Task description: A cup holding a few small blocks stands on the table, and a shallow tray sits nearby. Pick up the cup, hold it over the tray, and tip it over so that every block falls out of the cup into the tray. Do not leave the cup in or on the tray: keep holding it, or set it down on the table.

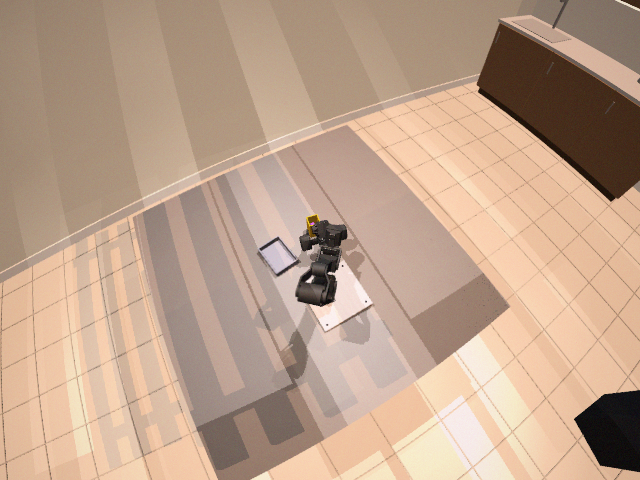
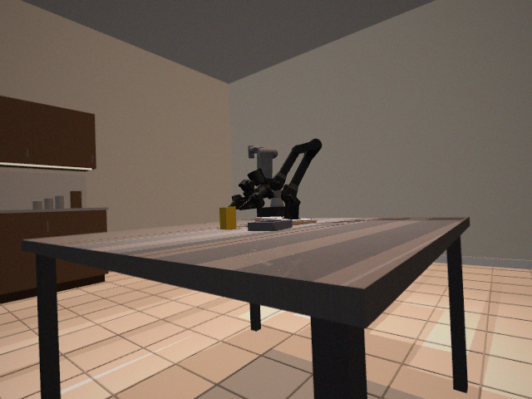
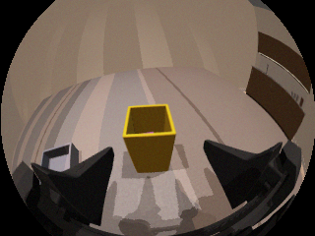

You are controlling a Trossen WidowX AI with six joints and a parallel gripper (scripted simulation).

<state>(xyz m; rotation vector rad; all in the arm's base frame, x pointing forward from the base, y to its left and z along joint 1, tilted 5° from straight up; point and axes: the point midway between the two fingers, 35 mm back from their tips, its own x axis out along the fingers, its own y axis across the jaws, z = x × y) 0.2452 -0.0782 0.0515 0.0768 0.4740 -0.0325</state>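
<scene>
Now: the purple block 40 mm ahead of my gripper tip, 30 mm below it and 10 mm to the left of it. From my gripper tip the other things lie so: red block 50 mm below, 30 mm ahead; then orange block 70 mm below, 40 mm ahead, 10 mm to the left; then yellow square cup 60 mm below, 30 mm ahead, 10 mm to the left.
</scene>
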